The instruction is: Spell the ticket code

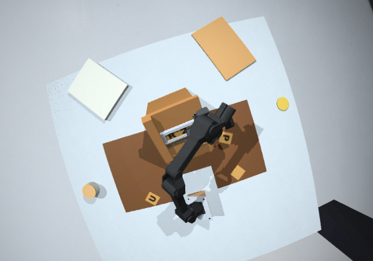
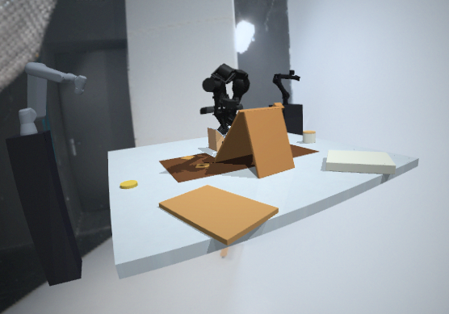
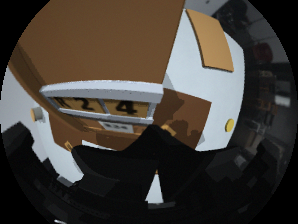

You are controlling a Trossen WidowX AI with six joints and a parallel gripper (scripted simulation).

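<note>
Now: gripper tip 5 cm past the white ticket, 7 cm to the right of it and 9 cm above it. Round my gripper tip: brown mat (16 cm behind, 15 cm to the left, 18 cm below); orange slab (35 cm ahead, 22 cm to the right, 17 cm below); cream slab (36 cm ahead, 46 cm to the left, 16 cm below).
</note>
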